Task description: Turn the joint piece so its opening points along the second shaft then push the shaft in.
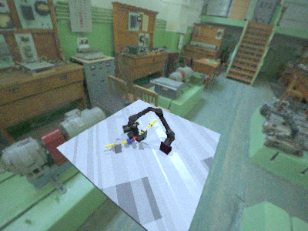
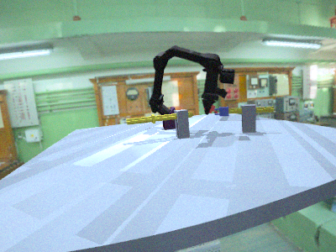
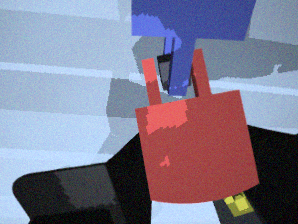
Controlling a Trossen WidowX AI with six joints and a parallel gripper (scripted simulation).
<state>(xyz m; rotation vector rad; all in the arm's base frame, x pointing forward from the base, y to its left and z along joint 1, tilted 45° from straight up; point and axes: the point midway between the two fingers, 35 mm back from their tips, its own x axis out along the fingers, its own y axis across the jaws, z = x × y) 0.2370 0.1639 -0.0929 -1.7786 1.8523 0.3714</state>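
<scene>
My gripper tip is 20 mm to the right of the red joint piece and 30 mm below it.
</scene>
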